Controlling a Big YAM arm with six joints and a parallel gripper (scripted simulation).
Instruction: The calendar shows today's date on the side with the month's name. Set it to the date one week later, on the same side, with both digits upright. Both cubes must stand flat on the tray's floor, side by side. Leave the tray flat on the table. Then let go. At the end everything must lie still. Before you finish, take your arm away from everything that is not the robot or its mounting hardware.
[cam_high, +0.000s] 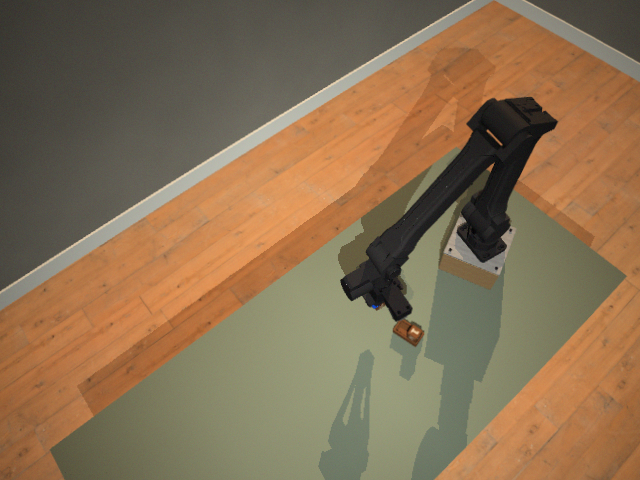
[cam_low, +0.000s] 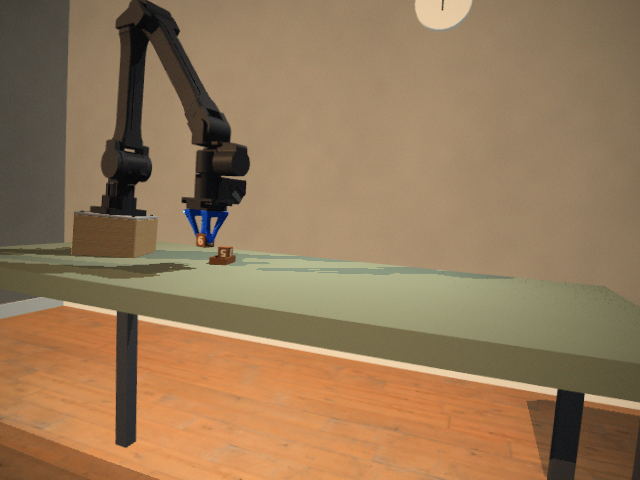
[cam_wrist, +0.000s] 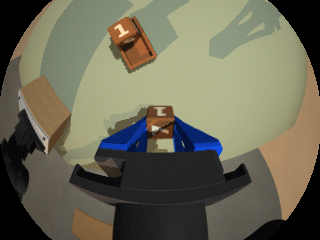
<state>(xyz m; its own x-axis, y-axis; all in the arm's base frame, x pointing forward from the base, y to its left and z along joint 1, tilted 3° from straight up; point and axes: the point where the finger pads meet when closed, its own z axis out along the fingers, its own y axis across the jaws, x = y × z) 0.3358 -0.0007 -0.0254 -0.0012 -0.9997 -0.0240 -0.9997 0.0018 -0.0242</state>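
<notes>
My hand is 100 mm to the right of the brown tray, 60 mm above it and 40 mm past it. Also, from my hand: brown digit cube: right at my hand.
</notes>
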